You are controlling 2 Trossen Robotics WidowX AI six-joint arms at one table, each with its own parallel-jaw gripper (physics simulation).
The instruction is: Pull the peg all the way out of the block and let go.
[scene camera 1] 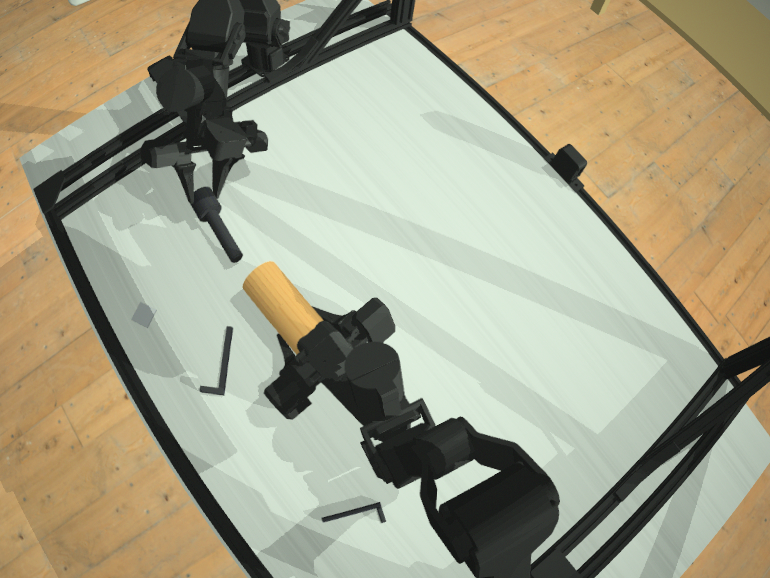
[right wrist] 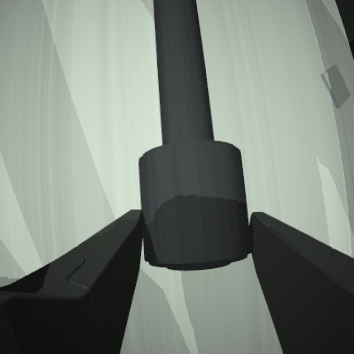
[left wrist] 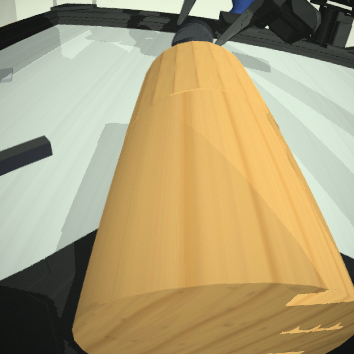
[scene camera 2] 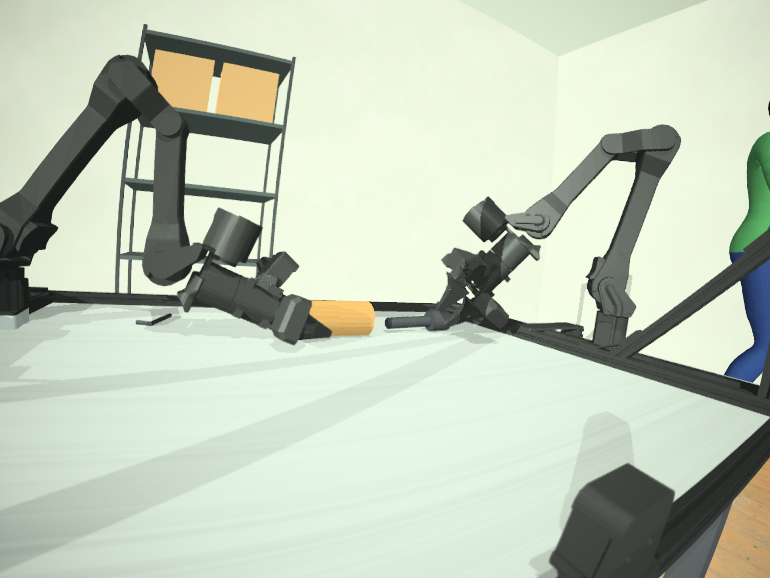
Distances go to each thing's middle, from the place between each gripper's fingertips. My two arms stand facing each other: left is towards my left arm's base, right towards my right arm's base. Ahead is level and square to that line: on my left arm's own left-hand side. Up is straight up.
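Wooden block (scene camera 1: 277,298): my left gripper 2 cm below it, 1 cm to the left of it. Dark peg (scene camera 1: 206,206): from my left hand, 6 cm ahead, 17 cm to the right, 2 cm above. Going by their middles, of the things named here, wooden block nearest to my left gripper.
My right gripper: 10 mm past the dark peg, 50 mm to the right of it. Wooden block, from my right hand: 210 mm to the left, 70 mm behind.
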